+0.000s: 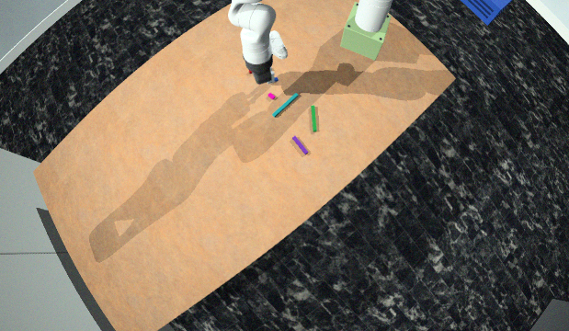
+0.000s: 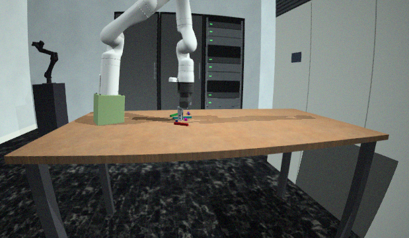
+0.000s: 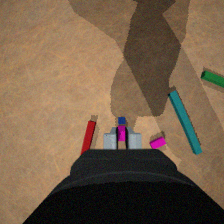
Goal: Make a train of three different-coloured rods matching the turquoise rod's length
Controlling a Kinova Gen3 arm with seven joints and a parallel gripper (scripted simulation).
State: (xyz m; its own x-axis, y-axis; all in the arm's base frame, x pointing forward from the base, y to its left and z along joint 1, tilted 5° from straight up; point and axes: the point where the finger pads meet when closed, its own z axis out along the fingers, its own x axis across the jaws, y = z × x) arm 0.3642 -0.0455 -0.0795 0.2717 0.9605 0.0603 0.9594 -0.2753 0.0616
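The blue rod is 3 cm below my hand, 2 cm behind it and 1 cm to the left of it. Round my hand: turquoise rod: 10 cm to the left, 3 cm below, 1 cm ahead; red rod: 5 cm to the right, 3 cm below; green rod: 18 cm to the left, 3 cm below, 3 cm behind.
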